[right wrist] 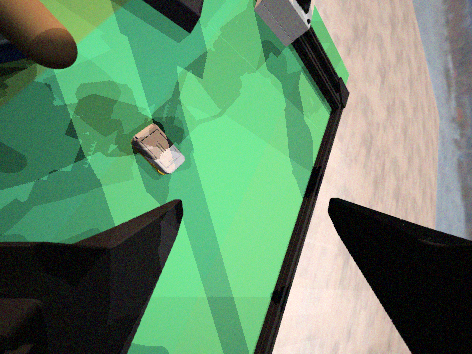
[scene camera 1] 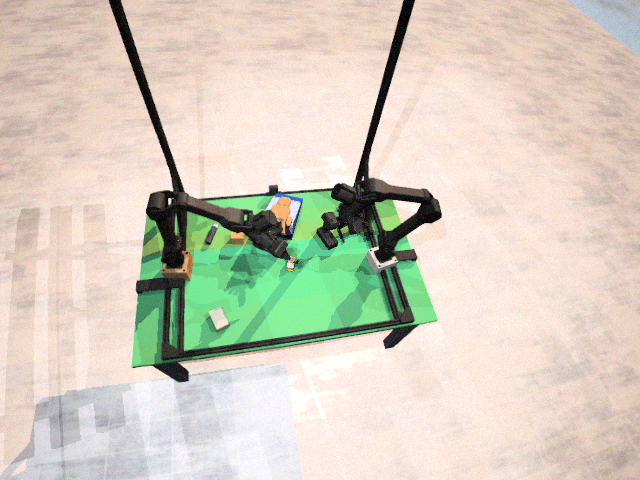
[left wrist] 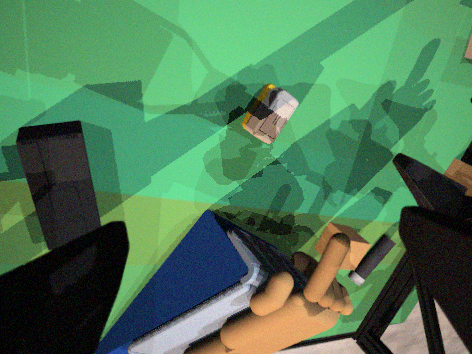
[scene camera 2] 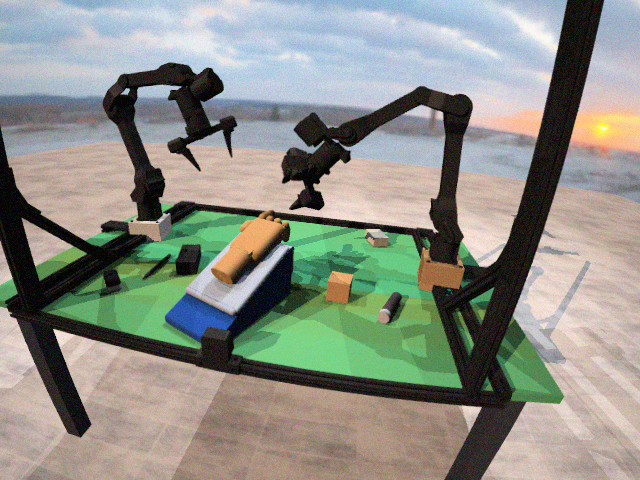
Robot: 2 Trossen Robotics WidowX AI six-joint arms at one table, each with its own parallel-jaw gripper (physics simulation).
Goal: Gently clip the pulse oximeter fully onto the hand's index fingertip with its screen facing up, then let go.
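Places are measured from the left arm's base along level axes (x down, y ahead, z right), in millimetres.
Pixels of known places: left gripper, fingertip midpoint: [scene camera 1: 331, 230] [left wrist: 264, 227] [scene camera 2: 216, 164]; right gripper, fingertip midpoint: [right wrist: 255, 205] [scene camera 1: 283, 256] [left wrist: 429, 130] [scene camera 2: 286, 195]; left arm's base, origin of the base link: [scene camera 1: 383, 255] [scene camera 2: 149, 217]; right arm's base, origin of the base link: [scene camera 1: 175, 261] [scene camera 2: 442, 257].
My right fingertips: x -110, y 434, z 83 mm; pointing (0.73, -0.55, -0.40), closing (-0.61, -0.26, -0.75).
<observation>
For each thing: its top centre in the pictures, then the offset to it from my right fingertips.
- pulse oximeter, middle of its top: [left wrist: 277, 118] [right wrist: 162, 149] [scene camera 1: 290, 262] dy -46, dx +136, dz +37 mm
- black box, middle of its top: [left wrist: 64, 195] [scene camera 2: 188, 252] [scene camera 1: 327, 235] dy -251, dx +133, dz +110 mm
- orange cube, middle of its top: [left wrist: 352, 256] [scene camera 2: 340, 277] [scene camera 1: 237, 233] dy +131, dx +118, dz +241 mm
- dark cylinder, middle of its top: [left wrist: 377, 265] [scene camera 2: 391, 301] [scene camera 1: 211, 232] dy +237, dx +141, dz +301 mm
- pale box, middle of its top: [scene camera 2: 377, 233] [scene camera 1: 218, 317] dy +302, dx +138, dz -99 mm
The pulse oximeter [scene camera 1: 290, 265] [left wrist: 271, 115] [right wrist: 160, 150], white with a yellow edge, lies on the green table, apart from the hand; it does not show in scene camera 2. The tan hand [scene camera 1: 282, 206] [scene camera 2: 255, 237] [left wrist: 285, 325] rests on a white-topped blue wedge [scene camera 2: 268, 291] [left wrist: 170, 280]. Its index finger [left wrist: 327, 267] [right wrist: 47, 42] is extended and bare. My right gripper [scene camera 2: 288, 194] [right wrist: 255, 205] is open and empty, raised above the table near the oximeter. My left gripper [scene camera 2: 215, 162] [left wrist: 264, 227] is open and empty, high beside the hand.
A black box [scene camera 1: 327, 237] [scene camera 2: 188, 259] [left wrist: 60, 185] lies near the wedge. An orange cube [scene camera 1: 237, 237] [scene camera 2: 339, 287] and a dark cylinder [scene camera 1: 211, 234] [scene camera 2: 390, 307] lie on the wedge's other side. A pale box [scene camera 1: 218, 318] [scene camera 2: 377, 237] lies farther off. Black rails edge the table.
</observation>
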